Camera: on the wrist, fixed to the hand. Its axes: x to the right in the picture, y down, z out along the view.
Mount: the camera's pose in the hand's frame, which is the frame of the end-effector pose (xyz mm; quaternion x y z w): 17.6 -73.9 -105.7 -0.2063 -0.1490 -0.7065 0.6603
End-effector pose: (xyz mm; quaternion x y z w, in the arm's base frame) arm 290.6 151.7 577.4 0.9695 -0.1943 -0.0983 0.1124
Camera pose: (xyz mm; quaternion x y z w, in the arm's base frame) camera 357.5 230.1 656.9 0.7396 0.5602 -0.3289 0.1758
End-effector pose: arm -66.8 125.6 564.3 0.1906 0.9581 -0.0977 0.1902
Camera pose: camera -146.2 91.7 661.7 -0.6049 0.7591 -0.0296 0.2387
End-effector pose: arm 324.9 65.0 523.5 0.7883 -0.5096 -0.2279 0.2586
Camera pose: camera 448.0 93.0 555.1 0.7933 0.2289 -0.5558 0.0964
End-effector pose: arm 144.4 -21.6 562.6 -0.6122 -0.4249 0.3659 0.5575
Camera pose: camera 240.1 -43.3 648.2 -0.1645 -0.8717 -0.1487 0.4370
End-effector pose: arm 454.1 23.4 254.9 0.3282 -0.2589 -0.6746 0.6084
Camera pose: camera 485.3 20.5 128.6 -0.1736 -0.1094 0.9776 0.0457
